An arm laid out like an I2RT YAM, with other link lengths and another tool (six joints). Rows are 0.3 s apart.
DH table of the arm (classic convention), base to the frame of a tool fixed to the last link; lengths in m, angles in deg. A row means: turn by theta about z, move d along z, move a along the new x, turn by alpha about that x. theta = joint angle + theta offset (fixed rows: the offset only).
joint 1: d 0.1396; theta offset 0; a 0.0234; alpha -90
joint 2: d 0; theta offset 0; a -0.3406; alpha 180
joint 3: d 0; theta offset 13.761; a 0.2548; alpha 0
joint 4: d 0.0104; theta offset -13.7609; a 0.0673; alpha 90
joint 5: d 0.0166; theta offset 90; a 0; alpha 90
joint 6: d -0.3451; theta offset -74; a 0.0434; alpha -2.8
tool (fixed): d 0.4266; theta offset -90; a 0; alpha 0
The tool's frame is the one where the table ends.
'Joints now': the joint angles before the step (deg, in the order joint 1, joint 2, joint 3, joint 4, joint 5, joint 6). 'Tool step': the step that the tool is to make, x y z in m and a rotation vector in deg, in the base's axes. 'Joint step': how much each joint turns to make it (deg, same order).
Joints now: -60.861, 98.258, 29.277, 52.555, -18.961, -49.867
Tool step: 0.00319, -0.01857, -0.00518, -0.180, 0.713, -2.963
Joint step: -0.415, 3.083, 2.601, 0.308, 2.645, 0.044
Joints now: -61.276, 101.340, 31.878, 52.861, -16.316, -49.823
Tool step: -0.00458, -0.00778, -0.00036, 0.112, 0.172, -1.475
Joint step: -1.071, 0.524, 0.830, -0.479, 0.415, 0.022
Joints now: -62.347, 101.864, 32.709, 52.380, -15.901, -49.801
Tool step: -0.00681, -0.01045, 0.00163, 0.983, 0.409, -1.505
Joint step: -1.618, 0.000, 1.661, -2.711, -0.131, 0.043
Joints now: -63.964, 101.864, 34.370, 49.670, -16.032, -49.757
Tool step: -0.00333, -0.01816, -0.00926, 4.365, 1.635, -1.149
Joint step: -1.641, 1.771, 3.476, -6.295, -0.591, 0.196
